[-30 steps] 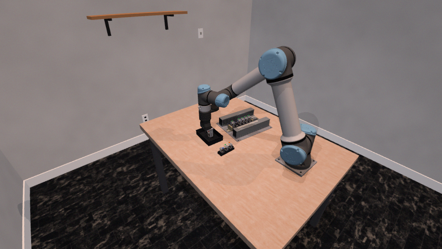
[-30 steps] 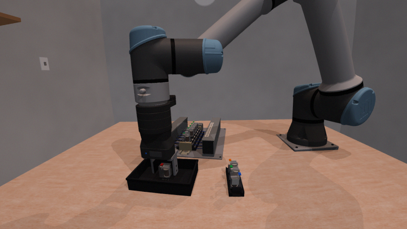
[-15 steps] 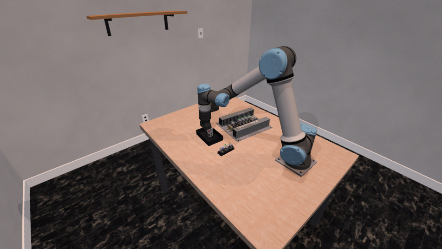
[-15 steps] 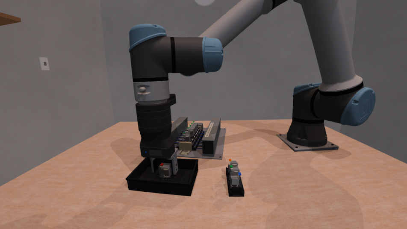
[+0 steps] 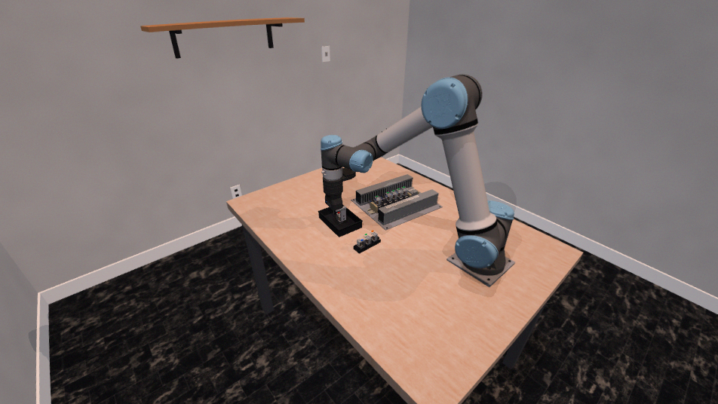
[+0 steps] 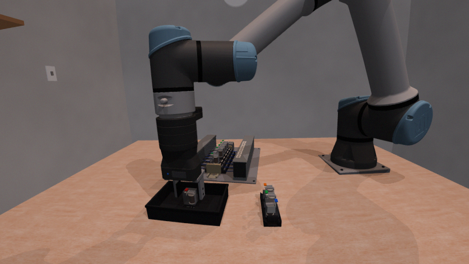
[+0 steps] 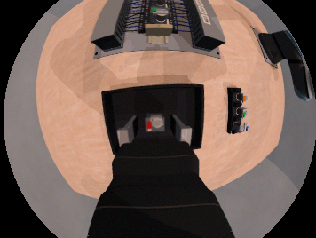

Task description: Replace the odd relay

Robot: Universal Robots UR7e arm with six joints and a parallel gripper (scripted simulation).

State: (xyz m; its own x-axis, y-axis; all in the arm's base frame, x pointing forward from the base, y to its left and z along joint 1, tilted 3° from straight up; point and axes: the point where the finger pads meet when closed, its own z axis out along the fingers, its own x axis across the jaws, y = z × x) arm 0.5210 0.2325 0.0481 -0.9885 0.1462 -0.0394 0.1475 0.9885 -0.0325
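The relay lies 2 cm below my hand. From my hand the other things lie so: black tray (3 cm below).
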